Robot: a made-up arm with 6 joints.
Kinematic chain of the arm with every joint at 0, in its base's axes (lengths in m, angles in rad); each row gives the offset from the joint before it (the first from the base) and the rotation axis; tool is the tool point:
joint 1: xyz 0 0 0.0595 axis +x
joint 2: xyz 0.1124 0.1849 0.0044 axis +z
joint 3: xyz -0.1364 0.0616 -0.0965 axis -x
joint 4: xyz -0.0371 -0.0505 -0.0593 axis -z
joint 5: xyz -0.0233 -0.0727 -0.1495 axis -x
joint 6: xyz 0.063 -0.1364 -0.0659 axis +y
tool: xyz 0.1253 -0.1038 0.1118
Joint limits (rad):
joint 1: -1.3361..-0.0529
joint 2: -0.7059..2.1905
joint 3: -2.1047..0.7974
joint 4: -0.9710..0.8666
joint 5: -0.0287..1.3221
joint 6: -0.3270..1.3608
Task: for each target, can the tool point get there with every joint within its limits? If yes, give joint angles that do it. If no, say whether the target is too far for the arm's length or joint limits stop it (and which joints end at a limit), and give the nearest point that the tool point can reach.
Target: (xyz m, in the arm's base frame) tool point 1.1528 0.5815 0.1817
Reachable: no: too far | nearest point 0.6334 0.2850 0.0018 | short by 0.625 m
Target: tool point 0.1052 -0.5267 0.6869
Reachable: no: joint limits stop it (at a limit: joint 1, joint 4, joint 5, joint 6) | nearest point 0.1082 -0.3369 0.3433 | short by 0.393 m
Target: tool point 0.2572 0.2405 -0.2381
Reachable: yes | joints -0.6184 1.7068 0.5443 -0.5787 0.4715 0.5268
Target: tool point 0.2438 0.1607 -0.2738
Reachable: yes | joints -0.1775 0.1118 -1.1014 -0.4619 0.9931 0.8462
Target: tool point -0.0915 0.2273 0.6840
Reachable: no: joint limits stop it (at a limit: joint 1, joint 3, joint 4, joint 6) | nearest point -0.0170 0.0196 0.3565 | short by 0.395 m
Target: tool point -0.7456 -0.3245 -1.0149
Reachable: no: too far | nearest point -0.3458 -0.1813 -0.6048 | short by 0.590 m
